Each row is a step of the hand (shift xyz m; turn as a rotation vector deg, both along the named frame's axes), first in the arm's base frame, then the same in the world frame.
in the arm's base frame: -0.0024 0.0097 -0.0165 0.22 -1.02 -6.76
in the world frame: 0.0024 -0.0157 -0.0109 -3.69 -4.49 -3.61
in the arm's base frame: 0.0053 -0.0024 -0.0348 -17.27 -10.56 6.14
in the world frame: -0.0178 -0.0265 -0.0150 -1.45 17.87 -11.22
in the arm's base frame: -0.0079 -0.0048 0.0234 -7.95 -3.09 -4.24
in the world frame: 0.0077 0.0231 0.0063 -2.00 2.21 -9.05
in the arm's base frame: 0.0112 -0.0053 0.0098 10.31 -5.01 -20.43
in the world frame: -0.0040 0.0045 0.0146 -15.70 -17.14 -2.94
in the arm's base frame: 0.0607 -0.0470 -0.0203 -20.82 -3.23 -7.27
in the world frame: -0.0670 -0.0195 0.0378 0.51 6.12 -21.43
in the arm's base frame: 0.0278 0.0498 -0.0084 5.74 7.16 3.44
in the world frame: 0.0313 -0.0442 0.0198 5.85 -3.80 6.88
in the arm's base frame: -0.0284 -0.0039 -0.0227 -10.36 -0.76 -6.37
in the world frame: -0.0040 -0.0012 -0.0363 -0.13 0.62 -12.17
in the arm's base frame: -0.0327 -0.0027 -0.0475 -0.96 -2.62 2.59
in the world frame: -0.0118 -0.0178 -0.0537 -0.93 3.65 0.57
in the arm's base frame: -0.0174 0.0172 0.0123 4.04 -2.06 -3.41
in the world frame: 0.0251 0.0084 -0.0071 -4.37 -3.33 1.40
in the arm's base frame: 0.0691 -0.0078 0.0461 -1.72 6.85 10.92
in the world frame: -0.0088 0.0049 0.0828 10.86 5.28 4.83
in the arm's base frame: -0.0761 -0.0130 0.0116 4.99 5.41 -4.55
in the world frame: 0.0163 0.0507 -0.0571 1.33 -8.37 1.76
